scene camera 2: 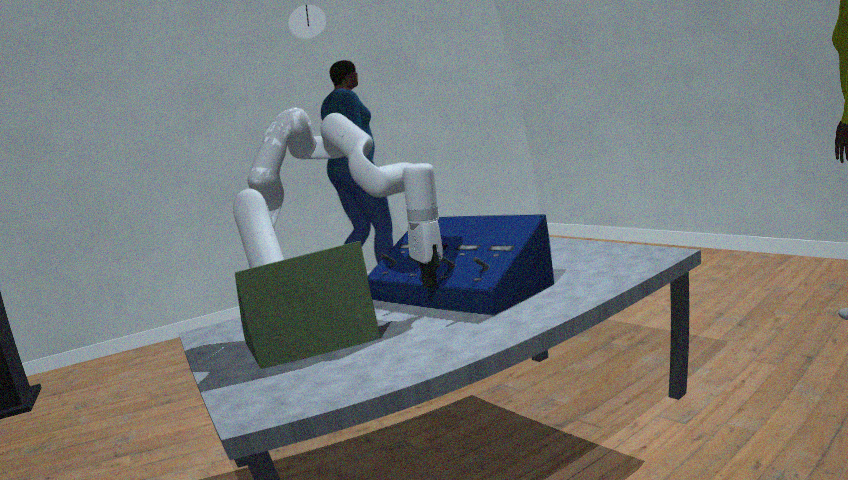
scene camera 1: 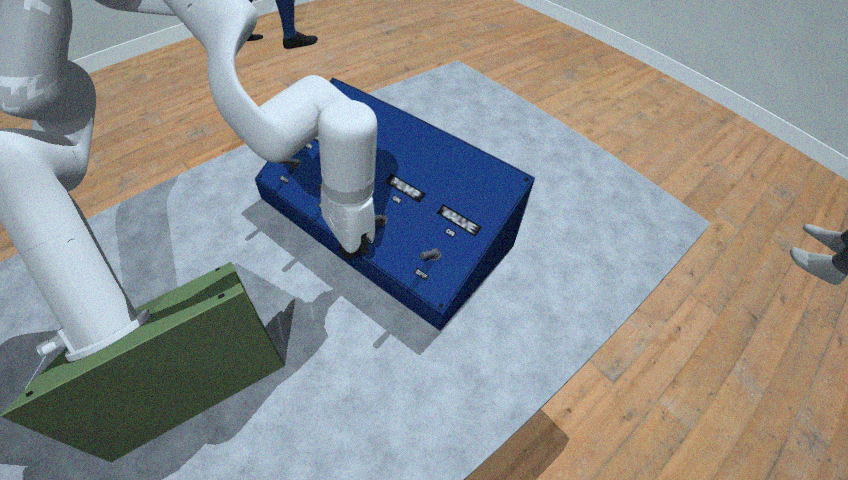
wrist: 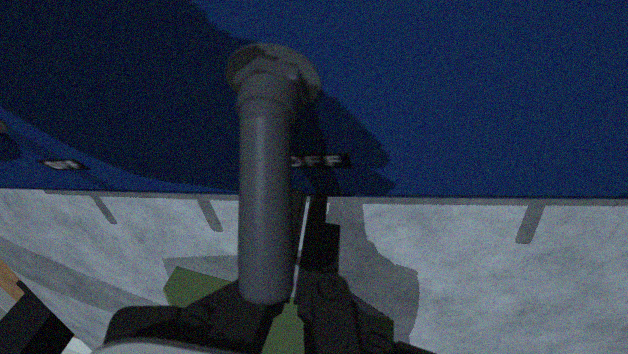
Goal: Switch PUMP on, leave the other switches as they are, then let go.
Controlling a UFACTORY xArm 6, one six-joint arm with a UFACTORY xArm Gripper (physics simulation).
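Frame: origin at the arm's base, x right, y back, z down, level; centimetres.
Seen in the pictures: gripper, fingertip midpoint: [scene camera 2: 430,286] [scene camera 1: 349,253] [wrist: 305,213]; arm's base, link origin: [scene camera 2: 277,294] [scene camera 1: 110,336].
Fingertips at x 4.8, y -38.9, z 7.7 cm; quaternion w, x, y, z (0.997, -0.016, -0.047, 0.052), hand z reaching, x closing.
Observation:
Pixels of each thing's top centre, then the offset from my fingertips to it. Level surfaces: height alone.
- PUMP switch's grey lever, top centre: [wrist: 235,259] [scene camera 1: 374,211] [scene camera 2: 444,254] dz -7.0, dx +0.2, dy -5.8 cm
- PUMP label, top centre: [scene camera 1: 405,185] [scene camera 2: 467,245] dz -7.1, dx -1.2, dy -13.8 cm
- VALVE lever, top centre: [scene camera 1: 429,247] [scene camera 2: 479,255] dz -7.0, dx +12.0, dy -7.8 cm
- grey table, surface height: dz +6.2 cm
The blue console [scene camera 1: 458,154] [scene camera 2: 523,255] has a sloped face with several lever switches. The PUMP switch's grey lever [scene camera 1: 379,220] [scene camera 2: 449,263] [wrist: 265,200] stands below the PUMP label [scene camera 1: 405,187]. In the wrist view it leans to the OFF side, its OFF label [wrist: 320,161] partly hidden. The VALVE lever [scene camera 1: 430,254] [scene camera 2: 480,265] is to its right, leaning to the OFF side. My gripper [scene camera 1: 358,248] [scene camera 2: 430,286] [wrist: 305,213] is shut and empty, low at the console's front edge on the OFF side of the PUMP lever, which partly hides the fingers. Contact cannot be told.
Another lever [scene camera 1: 291,162] [scene camera 2: 387,259] stands at the console's left, partly hidden by the arm. A green block [scene camera 1: 178,368] [scene camera 2: 309,303] under the arm's base stands on the grey table [scene camera 1: 535,356] [scene camera 2: 416,362]. A person in blue [scene camera 2: 348,136] stands behind the table.

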